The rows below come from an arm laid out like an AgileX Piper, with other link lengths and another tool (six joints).
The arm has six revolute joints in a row. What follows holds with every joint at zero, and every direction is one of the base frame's. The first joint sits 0.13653 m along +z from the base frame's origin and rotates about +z. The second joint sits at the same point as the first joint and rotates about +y. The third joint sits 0.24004 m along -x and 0.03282 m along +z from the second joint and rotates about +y. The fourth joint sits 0.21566 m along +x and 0.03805 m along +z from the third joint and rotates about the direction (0.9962, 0, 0.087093). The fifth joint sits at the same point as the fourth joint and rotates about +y. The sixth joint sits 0.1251 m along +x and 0.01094 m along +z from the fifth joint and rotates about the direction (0.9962, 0, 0.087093). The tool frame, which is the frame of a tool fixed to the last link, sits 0.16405 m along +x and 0.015 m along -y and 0.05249 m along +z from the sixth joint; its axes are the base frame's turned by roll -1.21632, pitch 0.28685 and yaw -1.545 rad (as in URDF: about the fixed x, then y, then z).
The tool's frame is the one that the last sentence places.
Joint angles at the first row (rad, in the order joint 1, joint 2, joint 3, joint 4, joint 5, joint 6):
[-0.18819 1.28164 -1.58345 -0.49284 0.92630 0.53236]
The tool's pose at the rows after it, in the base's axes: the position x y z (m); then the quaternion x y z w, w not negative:
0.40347, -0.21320, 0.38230, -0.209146, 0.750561, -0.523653, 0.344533
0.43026, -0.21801, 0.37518, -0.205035, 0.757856, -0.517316, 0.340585
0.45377, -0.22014, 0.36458, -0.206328, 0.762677, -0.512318, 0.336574
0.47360, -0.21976, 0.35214, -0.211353, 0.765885, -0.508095, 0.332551
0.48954, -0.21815, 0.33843, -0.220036, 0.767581, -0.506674, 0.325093
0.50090, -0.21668, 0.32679, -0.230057, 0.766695, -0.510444, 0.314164
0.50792, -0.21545, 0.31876, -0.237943, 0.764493, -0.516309, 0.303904
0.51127, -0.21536, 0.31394, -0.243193, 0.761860, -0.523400, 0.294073
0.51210, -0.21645, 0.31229, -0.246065, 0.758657, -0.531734, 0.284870
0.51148, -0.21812, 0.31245, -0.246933, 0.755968, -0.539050, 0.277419
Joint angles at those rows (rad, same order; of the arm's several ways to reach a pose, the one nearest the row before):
[-0.18724 1.42375 -1.73436 -0.48286 0.96306 0.55185]
[-0.18360 1.54570 -1.85427 -0.48026 0.98066 0.56525]
[-0.17716 1.64607 -1.94324 -0.48069 0.98769 0.57377]
[-0.16799 1.72586 -2.00464 -0.48380 0.98748 0.58007]
[-0.15447 1.78961 -2.04280 -0.49829 0.98529 0.58714]
[-0.13691 1.83816 -2.06489 -0.52938 0.98500 0.59782]
[-0.11994 1.87023 -2.07461 -0.56468 0.98565 0.61177]
[-0.10587 1.88991 -2.07717 -0.60033 0.98881 0.62657]
[-0.09442 1.90155 -2.07772 -0.63591 0.99458 0.64096]
[-0.08666 1.90774 -2.07818 -0.66459 1.00150 0.65237]

